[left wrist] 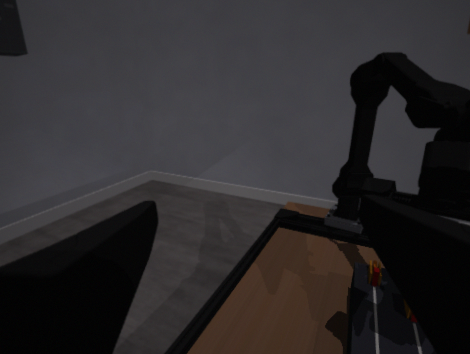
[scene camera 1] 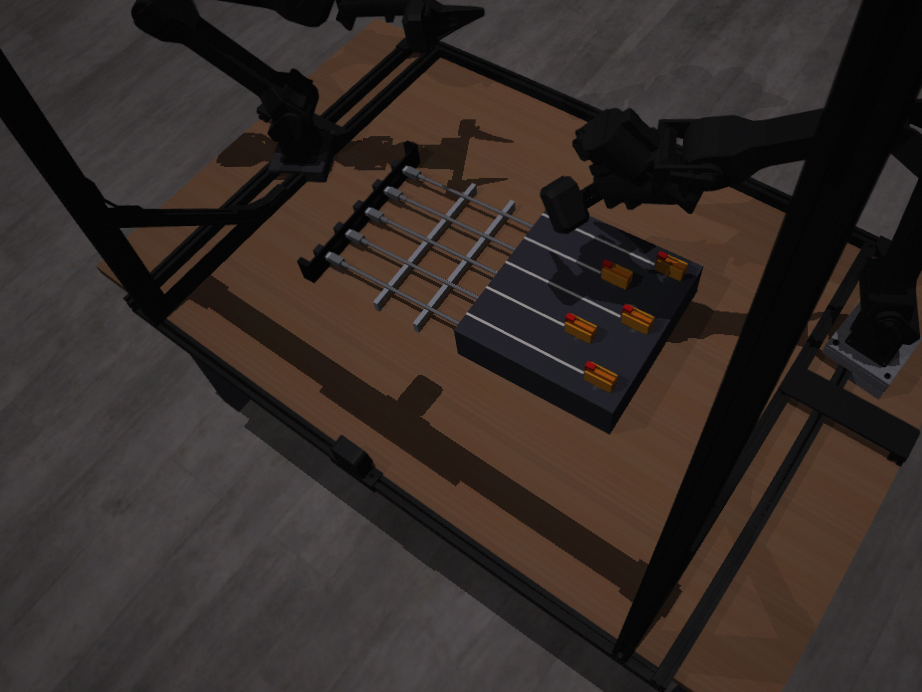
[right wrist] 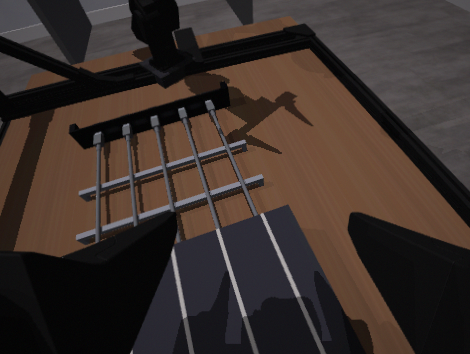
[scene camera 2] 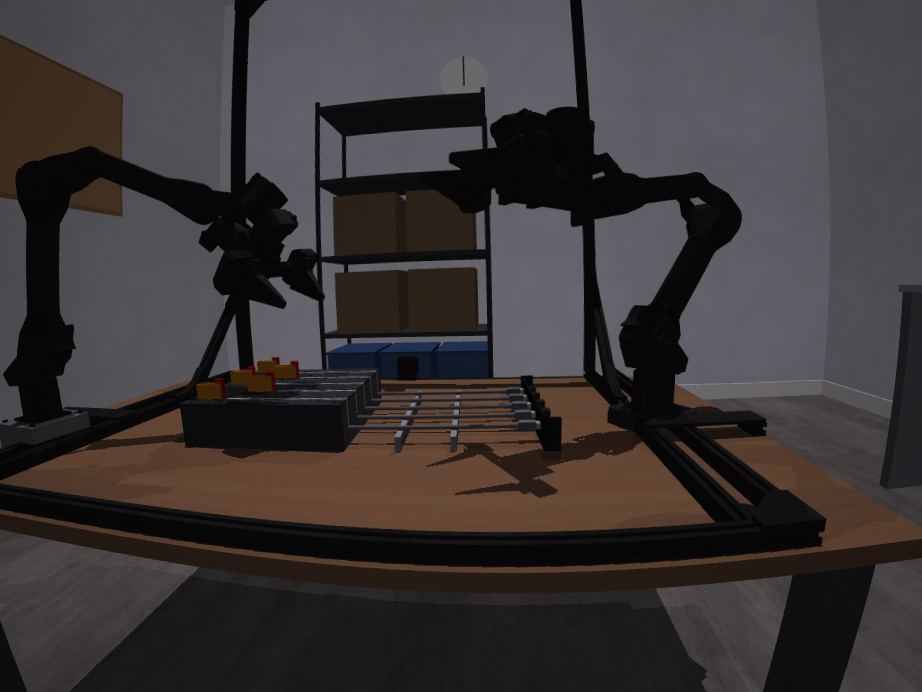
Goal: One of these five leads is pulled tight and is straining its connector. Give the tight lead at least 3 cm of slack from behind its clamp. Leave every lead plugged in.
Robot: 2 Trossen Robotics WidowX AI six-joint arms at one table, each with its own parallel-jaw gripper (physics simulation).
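Frame: origin at the left arm's base, x right, y up, z back, level; centimetres.
Seen in the pictures: left gripper, fingertip midpoint: [left wrist: 258, 208] [scene camera 2: 434, 168]; right gripper, fingertip midpoint: [scene camera 1: 571, 179] [right wrist: 262, 221] [scene camera 2: 305, 302]; left arm's base, link origin: [scene camera 1: 301, 149] [right wrist: 167, 60] [scene camera 2: 652, 407]; right arm's base, link origin: [left wrist: 346, 214] [scene camera 1: 875, 340] [scene camera 2: 43, 417].
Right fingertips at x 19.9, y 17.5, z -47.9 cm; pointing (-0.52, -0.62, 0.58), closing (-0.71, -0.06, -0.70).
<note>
Offsets run from my right fingertips to a thing's top centre. "pt": to the spot under its first point. Level surfaces: height alone.
Five grey leads @[pt dy -17.6, dx -3.7, dz +26.4 cm] [scene camera 1: 404, 228] [right wrist: 200, 175] run side by side from a black connector bar [scene camera 1: 342, 236] [right wrist: 146, 121] [scene camera 2: 548, 419] over two grey cross bars @[pt dy -18.7, dx +7.8, dz +26.6 cm] [scene camera 1: 390, 291] [right wrist: 146, 173] onto a dark block [scene camera 1: 527, 357] [scene camera 2: 266, 422] [right wrist: 252, 253]. Each ends at an orange clamp @[pt dy -11.3, dx +7.2, dz -7.2 cm] [scene camera 1: 616, 275] [scene camera 2: 252, 379] [left wrist: 374, 274] with a red tab. All look straight; I cannot tell which is tight. My right gripper [scene camera 1: 564, 202] [scene camera 2: 287, 275] [right wrist: 262, 221] is open and empty, hovering above the block's far edge over the leads. My left gripper [scene camera 1: 445, 17] [scene camera 2: 472, 179] is open and empty, high above the table's far corner.
A black frame rail @[pt dy -18.5, dx -41.3, dz +15.5 cm] [scene camera 1: 500, 76] [scene camera 2: 458, 543] runs round the wooden table @[dy -20.2 cm] [scene camera 1: 458, 446]. A black gantry post [scene camera 1: 733, 412] crosses the right of the view. Behind the table stands a shelf rack [scene camera 2: 318, 240] with cardboard boxes and blue bins.
</note>
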